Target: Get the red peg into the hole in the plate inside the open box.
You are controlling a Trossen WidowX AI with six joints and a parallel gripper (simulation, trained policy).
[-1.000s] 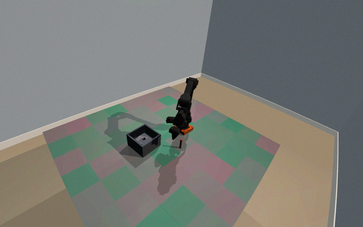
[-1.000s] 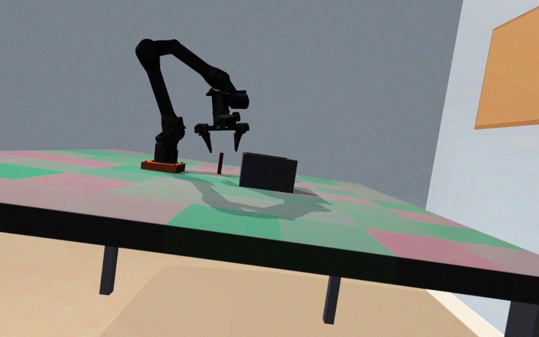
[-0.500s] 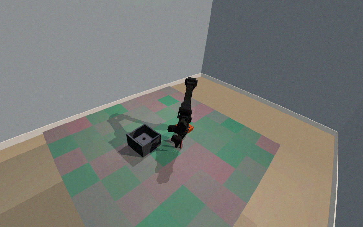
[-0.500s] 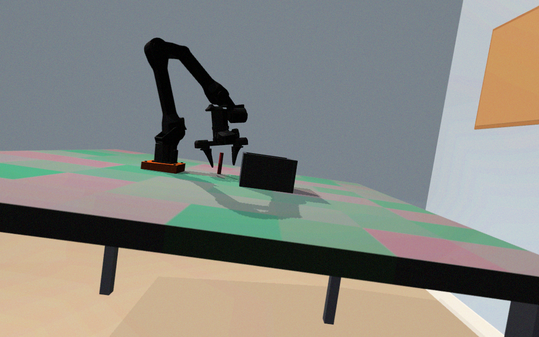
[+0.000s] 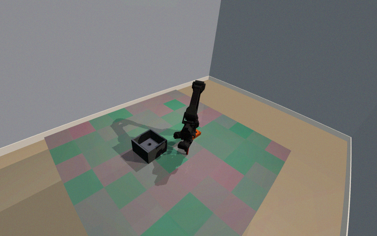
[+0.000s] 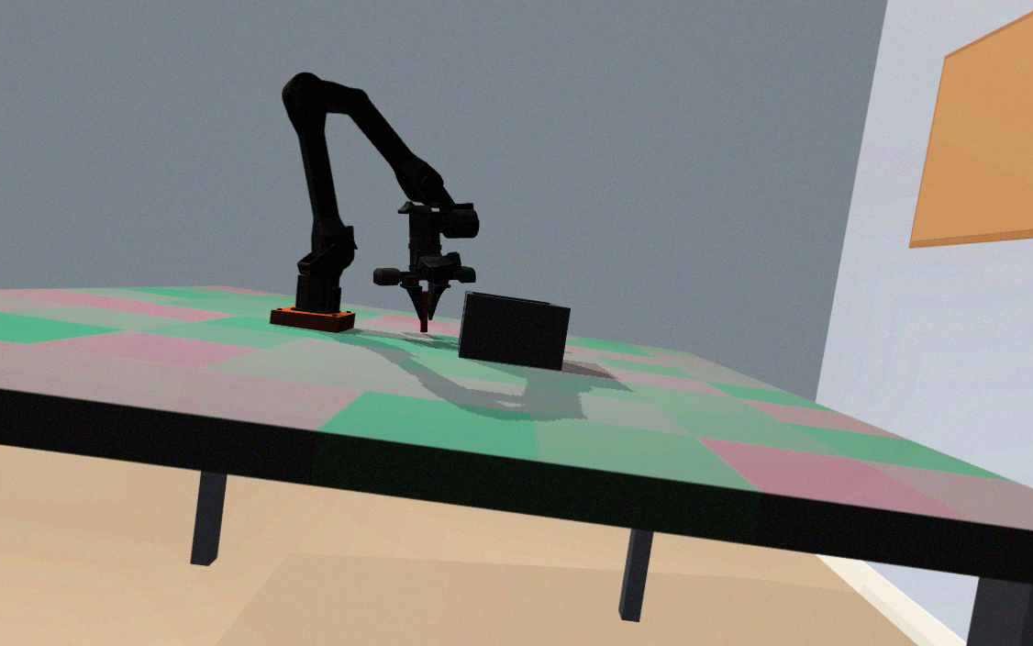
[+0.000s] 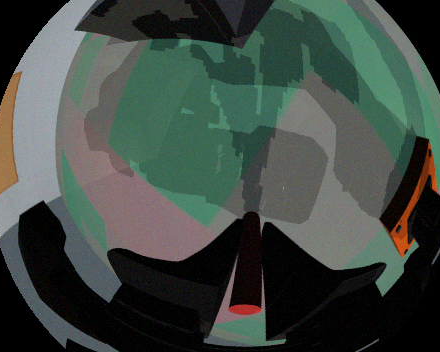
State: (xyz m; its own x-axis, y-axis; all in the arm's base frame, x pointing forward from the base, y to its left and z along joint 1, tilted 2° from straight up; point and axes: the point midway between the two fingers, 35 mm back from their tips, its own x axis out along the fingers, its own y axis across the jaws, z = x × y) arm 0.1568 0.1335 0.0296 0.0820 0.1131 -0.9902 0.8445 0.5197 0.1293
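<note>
My gripper tip is 18 cm short of the grey plate, 15 cm to the left of it and 2 cm below it. From my gripper tip the other things lie so: red peg (2 cm above, 1 cm to the left, 1 cm behind); then dark box (18 cm ahead, 15 cm to the right).
</note>
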